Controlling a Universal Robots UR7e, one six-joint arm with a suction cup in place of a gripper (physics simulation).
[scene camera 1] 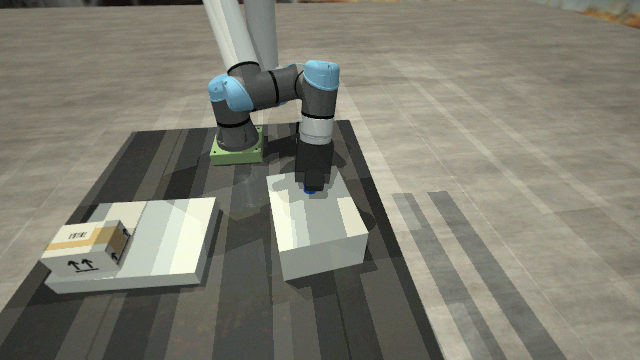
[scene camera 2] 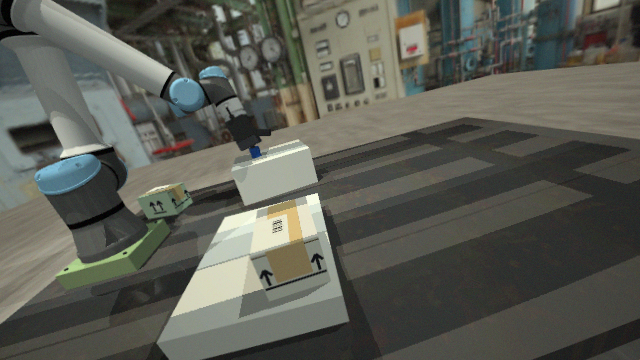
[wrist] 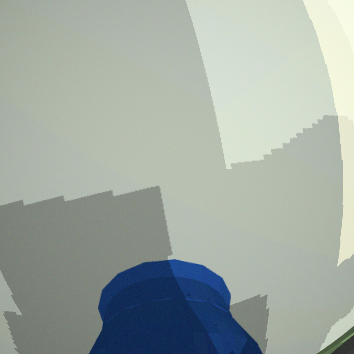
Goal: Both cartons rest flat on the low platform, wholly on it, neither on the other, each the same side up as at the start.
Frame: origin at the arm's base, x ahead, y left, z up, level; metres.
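Where they show: hand, tool point: (scene camera 1: 309,193) (scene camera 2: 259,158) (wrist: 165,278); arm's base, link origin: (scene camera 1: 238,139) (scene camera 2: 116,243).
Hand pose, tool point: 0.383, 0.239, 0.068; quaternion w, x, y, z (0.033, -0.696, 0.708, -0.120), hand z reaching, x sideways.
Each offset is from my tool point to the top centre of the thing, as dx, dy, dz. Level surfaces: height alone.
One carton @(+0.099, -0.505, +0.011) (scene camera 1: 82,255) (scene camera 2: 287,250) rests flat near one end of the low white platform @(+0.039, -0.431, -0.065) (scene camera 1: 175,240) (scene camera 2: 210,292), arrows pointing up. The other carton @(-0.386, +0.035, -0.026) (scene camera 2: 165,201) stands upright on the dark mat behind the robot's green base in scene camera 2, arrows up; in scene camera 1 it is hidden behind the wrist and tool. My gripper (scene camera 1: 310,190) (scene camera 2: 255,152) (wrist: 165,280), a blue suction cup, is open and holds nothing. It is at or very close above the rear part of the tall white block's top; whether it touches is unclear.
The tall white block @(+0.038, +0.003, +0.007) (scene camera 1: 325,257) (scene camera 2: 280,180) (wrist: 100,125) stands on the dark mat @(dz -0.113) (scene camera 1: 240,320) (scene camera 2: 425,240) beside the platform, with a gap between them. The green base plate (scene camera 1: 236,157) (scene camera 2: 100,272) is behind both. A strip of green edge shows at the wrist view's lower right.
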